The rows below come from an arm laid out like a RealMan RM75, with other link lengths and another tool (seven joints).
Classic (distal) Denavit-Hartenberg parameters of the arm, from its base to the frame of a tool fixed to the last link. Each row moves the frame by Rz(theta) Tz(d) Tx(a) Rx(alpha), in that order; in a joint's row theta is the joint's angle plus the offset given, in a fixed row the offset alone. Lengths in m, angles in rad.
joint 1: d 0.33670, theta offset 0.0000, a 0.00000, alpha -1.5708
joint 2: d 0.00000, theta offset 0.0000, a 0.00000, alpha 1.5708
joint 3: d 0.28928, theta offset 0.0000, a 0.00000, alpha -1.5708
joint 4: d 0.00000, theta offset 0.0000, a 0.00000, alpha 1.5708
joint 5: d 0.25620, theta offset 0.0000, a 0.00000, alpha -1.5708
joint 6: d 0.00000, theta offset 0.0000, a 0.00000, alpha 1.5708
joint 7: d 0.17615, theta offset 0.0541, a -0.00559, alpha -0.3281
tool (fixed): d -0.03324, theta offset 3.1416, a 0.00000, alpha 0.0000
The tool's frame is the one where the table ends.
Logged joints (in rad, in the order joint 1, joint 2, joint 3, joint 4, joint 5, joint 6, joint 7), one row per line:
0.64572 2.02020 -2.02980 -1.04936 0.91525 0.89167 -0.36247
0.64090 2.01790 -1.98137 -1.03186 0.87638 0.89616 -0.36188
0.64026 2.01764 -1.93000 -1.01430 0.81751 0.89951 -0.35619
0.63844 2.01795 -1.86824 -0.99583 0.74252 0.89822 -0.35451
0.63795 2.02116 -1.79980 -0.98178 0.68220 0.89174 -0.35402
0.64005 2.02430 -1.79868 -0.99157 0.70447 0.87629 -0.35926
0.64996 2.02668 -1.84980 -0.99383 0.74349 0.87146 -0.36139
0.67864 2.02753 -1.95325 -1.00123 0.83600 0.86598 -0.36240
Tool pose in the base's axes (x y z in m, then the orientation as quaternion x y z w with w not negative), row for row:
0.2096 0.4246 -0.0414 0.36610 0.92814 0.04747 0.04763
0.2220 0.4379 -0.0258 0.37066 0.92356 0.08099 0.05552
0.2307 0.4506 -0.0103 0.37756 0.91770 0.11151 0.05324
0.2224 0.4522 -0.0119 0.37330 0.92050 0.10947 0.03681
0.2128 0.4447 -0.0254 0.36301 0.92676 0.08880 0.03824
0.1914 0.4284 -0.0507 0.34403 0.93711 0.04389 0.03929
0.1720 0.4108 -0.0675 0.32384 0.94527 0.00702 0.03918
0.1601 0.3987 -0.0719 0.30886 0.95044 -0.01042 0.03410
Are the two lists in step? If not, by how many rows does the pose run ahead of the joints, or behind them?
The pose runs 2 rows ahead of the joints: the pose in row i belongs to the joints in row i + 2.
